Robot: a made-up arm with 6 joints.
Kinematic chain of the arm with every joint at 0, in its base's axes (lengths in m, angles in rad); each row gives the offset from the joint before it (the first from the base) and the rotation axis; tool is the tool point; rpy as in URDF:
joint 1: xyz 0 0 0.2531 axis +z
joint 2: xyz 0 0 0 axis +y
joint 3: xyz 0.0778 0 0.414 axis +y
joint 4: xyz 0.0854 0 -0.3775 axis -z
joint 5: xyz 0 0 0 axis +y
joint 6: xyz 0.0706 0 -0.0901 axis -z
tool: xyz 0 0 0 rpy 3.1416 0 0
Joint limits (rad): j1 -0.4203..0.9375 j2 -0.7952..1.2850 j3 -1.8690..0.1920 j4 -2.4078..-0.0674 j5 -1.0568..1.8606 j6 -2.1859..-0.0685
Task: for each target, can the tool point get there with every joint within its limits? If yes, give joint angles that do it. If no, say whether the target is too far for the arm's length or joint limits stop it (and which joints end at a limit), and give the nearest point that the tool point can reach.
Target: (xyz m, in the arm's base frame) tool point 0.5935 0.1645 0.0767
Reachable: yes | joints 0.0906 1.0022 -1.4279 -1.8129 -0.7718 -0.2752
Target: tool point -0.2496 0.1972 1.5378
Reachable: no: too far | nearest point -0.1539 0.0853 1.0820 | short by 0.479 m
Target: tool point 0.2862 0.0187 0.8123
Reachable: yes | joints -0.1328 -0.5963 -1.1929 -1.8114 0.1318 -1.1917
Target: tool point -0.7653 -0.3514 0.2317
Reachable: no: joint limits stop it (at a limit: joint 1, joint 2, joint 3) | nearest point -0.0590 -0.0640 0.1822 | short by 0.764 m
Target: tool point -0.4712 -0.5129 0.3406
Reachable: no: joint limits stop it (at a limit: joint 1, joint 2, joint 3, joint 5) | nearest point -0.0355 -0.0962 0.2003 | short by 0.619 m
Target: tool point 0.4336 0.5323 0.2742
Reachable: yes | joints 0.7379 0.6779 -1.4167 -1.4760 -0.4468 -1.6764
